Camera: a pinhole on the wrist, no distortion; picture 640 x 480 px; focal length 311.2 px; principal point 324.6 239.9 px. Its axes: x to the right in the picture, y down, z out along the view. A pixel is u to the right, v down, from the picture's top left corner.
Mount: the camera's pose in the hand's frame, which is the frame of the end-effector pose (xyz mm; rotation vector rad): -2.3 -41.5 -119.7 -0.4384 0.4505 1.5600
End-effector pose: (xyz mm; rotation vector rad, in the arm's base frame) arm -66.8 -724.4 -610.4 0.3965 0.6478 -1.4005
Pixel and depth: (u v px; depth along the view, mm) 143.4 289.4 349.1
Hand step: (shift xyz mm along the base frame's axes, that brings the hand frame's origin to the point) 22.4 -139.2 254.4
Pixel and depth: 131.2 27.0 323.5
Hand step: 25.6 -337.3 59.3
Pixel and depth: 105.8 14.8 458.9
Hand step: 36.4 -539.1 126.5
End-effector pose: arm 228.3 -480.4 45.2 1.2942 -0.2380 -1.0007
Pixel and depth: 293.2 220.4 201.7
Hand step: -10.3 -52.7 58.8
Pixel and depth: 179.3 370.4 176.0
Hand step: -100.6 3.6 33.9
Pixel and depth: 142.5 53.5 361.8
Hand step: -75.2 -361.7 -6.1
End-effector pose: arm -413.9 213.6 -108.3 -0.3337 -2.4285 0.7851
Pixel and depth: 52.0 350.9 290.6
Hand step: -80.1 -242.6 -157.0
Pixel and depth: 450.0 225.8 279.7
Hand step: -24.7 138.8 -157.5
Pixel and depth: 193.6 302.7 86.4
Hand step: 29.2 -16.0 25.9
